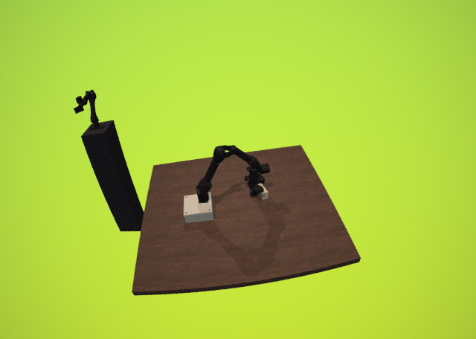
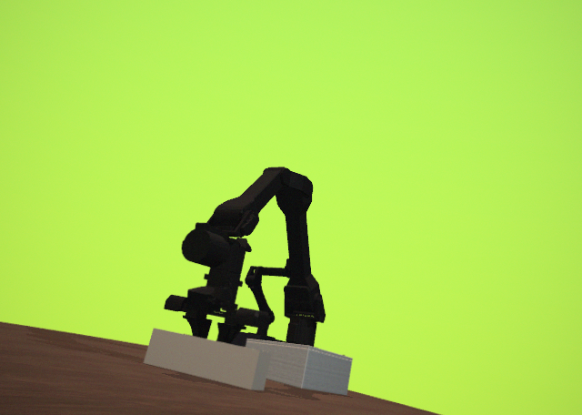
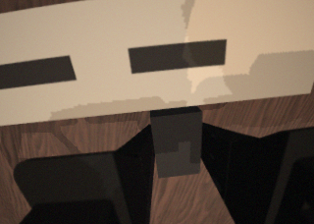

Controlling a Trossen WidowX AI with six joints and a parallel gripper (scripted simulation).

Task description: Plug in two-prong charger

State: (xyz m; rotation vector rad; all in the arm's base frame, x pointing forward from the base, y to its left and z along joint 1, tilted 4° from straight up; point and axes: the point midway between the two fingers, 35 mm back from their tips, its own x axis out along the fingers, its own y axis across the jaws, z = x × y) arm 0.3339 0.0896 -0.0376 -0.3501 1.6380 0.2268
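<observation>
Right now my gripper tip is 2 cm short of the charger, 1 cm to the right of it and 1 cm below it.
</observation>
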